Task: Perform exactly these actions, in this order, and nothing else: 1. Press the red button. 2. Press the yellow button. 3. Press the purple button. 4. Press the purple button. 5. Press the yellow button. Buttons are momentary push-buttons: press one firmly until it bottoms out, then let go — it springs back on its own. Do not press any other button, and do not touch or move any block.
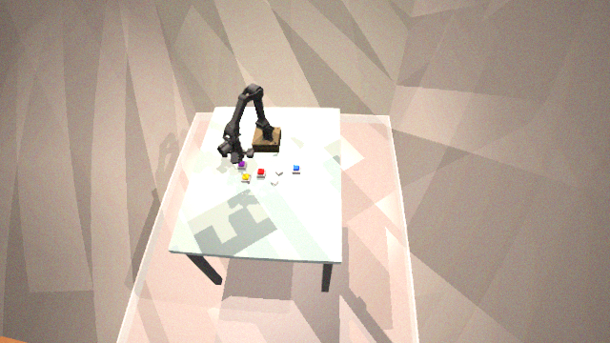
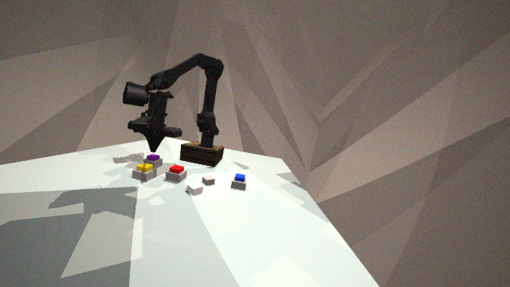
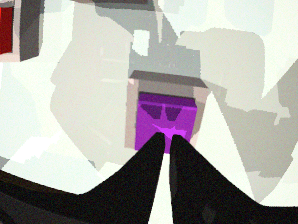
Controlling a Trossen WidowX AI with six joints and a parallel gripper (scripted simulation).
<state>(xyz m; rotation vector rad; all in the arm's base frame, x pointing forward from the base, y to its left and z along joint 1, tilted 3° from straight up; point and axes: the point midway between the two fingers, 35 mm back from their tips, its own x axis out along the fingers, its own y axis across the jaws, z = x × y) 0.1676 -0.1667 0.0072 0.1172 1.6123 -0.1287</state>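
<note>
Right now the purple button is 2 cm below my gripper tip. Round my gripper tip: red button (7 cm ahead, 12 cm to the left, 2 cm below); then blue button (7 cm ahead, 32 cm to the left, 2 cm below); then yellow button (10 cm ahead, 3 cm to the left, 2 cm below).
</note>
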